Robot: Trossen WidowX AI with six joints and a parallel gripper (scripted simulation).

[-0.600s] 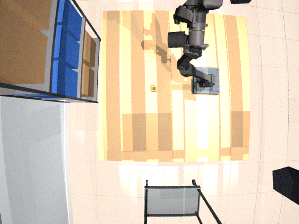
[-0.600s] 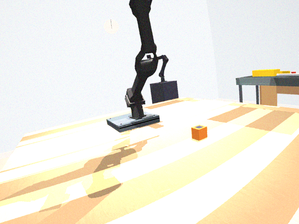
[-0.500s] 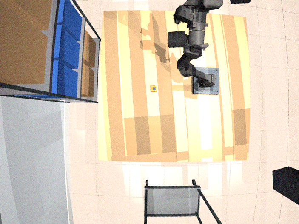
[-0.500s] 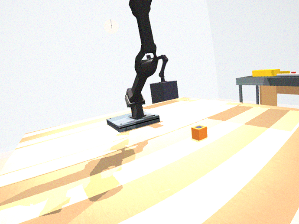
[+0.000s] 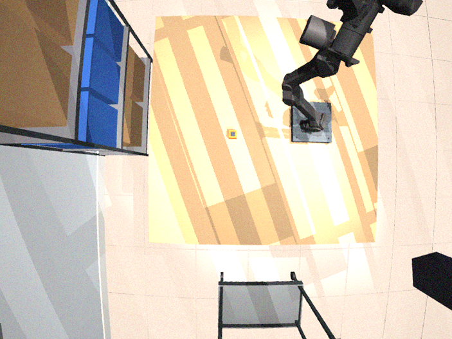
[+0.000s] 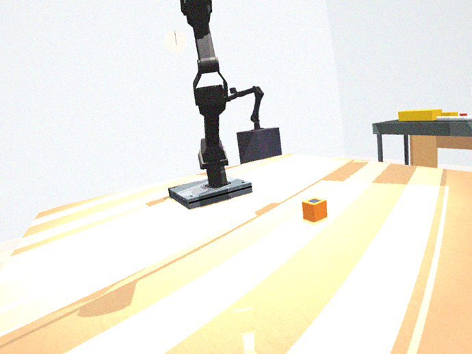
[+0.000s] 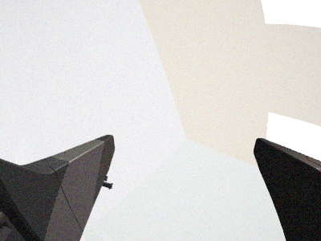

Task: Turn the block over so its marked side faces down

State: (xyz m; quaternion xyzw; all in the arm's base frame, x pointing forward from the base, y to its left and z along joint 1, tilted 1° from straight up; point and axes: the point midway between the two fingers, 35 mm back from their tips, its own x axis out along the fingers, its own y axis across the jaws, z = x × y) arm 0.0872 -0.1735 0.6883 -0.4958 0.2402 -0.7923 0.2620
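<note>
My gripper tip is now 71 cm above the block, 32 cm short of it and 19 cm to the right of it.
</note>
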